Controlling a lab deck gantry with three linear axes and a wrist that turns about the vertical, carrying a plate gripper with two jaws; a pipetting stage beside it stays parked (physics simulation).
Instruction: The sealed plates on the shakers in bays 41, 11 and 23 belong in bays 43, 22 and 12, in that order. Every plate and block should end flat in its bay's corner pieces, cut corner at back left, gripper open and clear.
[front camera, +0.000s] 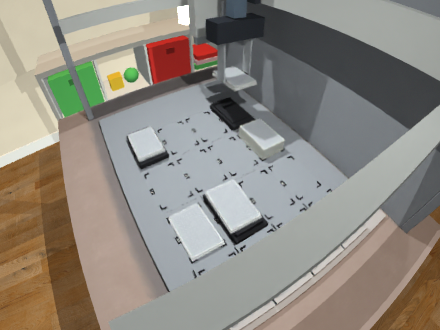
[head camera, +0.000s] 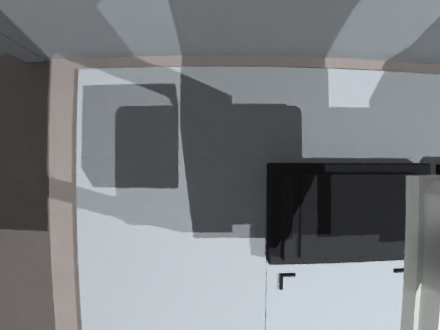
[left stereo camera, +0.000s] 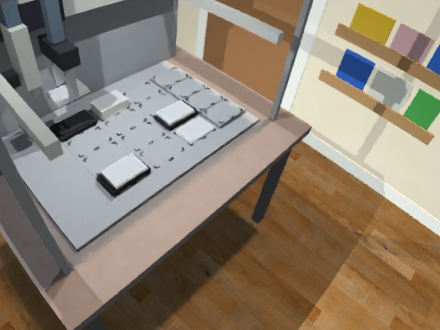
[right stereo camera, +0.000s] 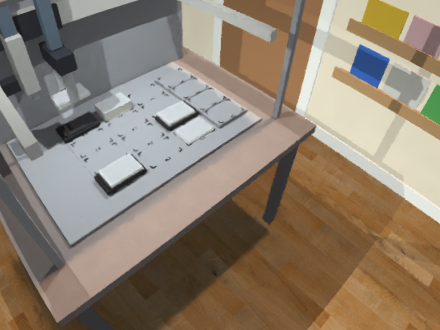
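Where they show: gripper, between the fingertips: (front camera: 233, 77) (left stereo camera: 67, 92) (right stereo camera: 69, 95); robot's base, origin of its link: (front camera: 129, 142) (left stereo camera: 117, 194) (right stereo camera: 113, 193).
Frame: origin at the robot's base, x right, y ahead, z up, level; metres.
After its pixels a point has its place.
My gripper (front camera: 235, 77) {z 0.160, x -0.364, y 0.068 m} (left stereo camera: 68, 93) {z 0.160, x -0.364, y 0.068 m} (right stereo camera: 70, 95) {z 0.160, x -0.364, y 0.068 m} is shut on a white sealed plate (front camera: 242, 79) {z 0.167, x -0.370, y 0.104 m} (left stereo camera: 59, 96) {z 0.167, x -0.353, y 0.031 m} (right stereo camera: 61, 99) {z 0.167, x -0.355, y 0.032 m}, held roughly level high above the back left of the deck. Under and beside it stands the bare black shaker of bay 41 (front camera: 231, 112) {z 0.024, x -0.356, y 0.071 m} (head camera: 350, 210) {z 0.024, x -0.369, y 0.054 m} (left stereo camera: 75, 125) {z 0.023, x -0.344, y 0.059 m} (right stereo camera: 80, 126) {z 0.024, x -0.344, y 0.065 m}. The bay 11 plate (front camera: 146, 142) {z 0.037, x -0.045, y 0.073 m} (left stereo camera: 124, 170) {z 0.036, x -0.036, y 0.060 m} (right stereo camera: 120, 170) {z 0.037, x -0.035, y 0.060 m} and bay 23 plate (front camera: 232, 205) {z 0.036, x -0.145, y 0.394 m} (left stereo camera: 175, 112) {z 0.037, x -0.141, y 0.381 m} (right stereo camera: 176, 113) {z 0.037, x -0.138, y 0.382 m} sit on their shakers. Bay 43 (front camera: 291, 157) {z 0.001, x -0.406, y 0.331 m}, bay 22 (front camera: 186, 176) {z 0.000, x -0.102, y 0.229 m} and bay 12 (front camera: 152, 191) {z 0.000, x 0.002, y 0.227 m} show no plate. The held plate's cut corner is unreadable.
A tall pale block (front camera: 261, 137) {z 0.042, x -0.349, y 0.244 m} (head camera: 422, 250) (left stereo camera: 110, 104) {z 0.042, x -0.339, y 0.217 m} (right stereo camera: 114, 105) {z 0.042, x -0.341, y 0.224 m} stands right beside the bare shaker, in the back row. A flat white plate (front camera: 196, 232) {z 0.014, x -0.042, y 0.402 m} (left stereo camera: 195, 129) {z 0.014, x -0.039, y 0.389 m} (right stereo camera: 194, 130) {z 0.014, x -0.036, y 0.386 m} lies in front of the bay 23 shaker. The parked pipetting stage (left stereo camera: 22, 57) (right stereo camera: 22, 62) hangs at the left.
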